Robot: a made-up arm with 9 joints.
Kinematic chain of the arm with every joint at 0, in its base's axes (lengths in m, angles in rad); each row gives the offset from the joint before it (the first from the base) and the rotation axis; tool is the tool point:
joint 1: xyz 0 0 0.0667 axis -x
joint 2: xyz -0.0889 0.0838 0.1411 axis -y
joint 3: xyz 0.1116 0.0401 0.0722 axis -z
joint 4: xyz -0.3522 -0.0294 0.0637 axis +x
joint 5: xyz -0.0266 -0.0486 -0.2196 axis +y
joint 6: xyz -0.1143 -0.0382 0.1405 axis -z
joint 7: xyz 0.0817 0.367 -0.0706 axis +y
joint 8: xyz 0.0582 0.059 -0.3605 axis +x
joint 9: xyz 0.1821 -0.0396 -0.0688 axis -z
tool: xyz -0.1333 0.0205 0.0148
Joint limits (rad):
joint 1: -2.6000..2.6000
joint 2: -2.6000..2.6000
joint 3: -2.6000..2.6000
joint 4: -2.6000..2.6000
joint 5: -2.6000..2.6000
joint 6: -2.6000..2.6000
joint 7: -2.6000..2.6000
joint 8: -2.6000..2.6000
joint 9: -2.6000..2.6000
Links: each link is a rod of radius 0.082 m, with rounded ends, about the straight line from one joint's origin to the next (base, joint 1, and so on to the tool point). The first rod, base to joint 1, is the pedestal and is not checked.
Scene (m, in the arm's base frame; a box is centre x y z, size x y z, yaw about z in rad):
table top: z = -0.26
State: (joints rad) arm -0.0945 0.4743 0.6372 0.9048 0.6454 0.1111 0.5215 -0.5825 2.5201
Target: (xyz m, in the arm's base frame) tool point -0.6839 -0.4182 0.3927
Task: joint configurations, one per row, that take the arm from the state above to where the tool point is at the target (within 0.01 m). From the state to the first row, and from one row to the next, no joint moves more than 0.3 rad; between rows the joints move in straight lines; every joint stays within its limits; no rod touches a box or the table.
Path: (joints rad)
1: -0.1512 0.4082 0.4282 0.9977 0.8914 -0.0151 0.7402 -0.5939 2.5015
2: -0.2078 0.3420 0.2192 1.0906 1.1374 -0.1413 0.9589 -0.6053 2.4830
3: -0.2645 0.2759 0.0103 1.1835 1.3833 -0.2676 1.1777 -0.6168 2.4644
4: -0.3212 0.2098 -0.1987 1.2764 1.6293 -0.3938 1.3964 -0.6282 2.4459

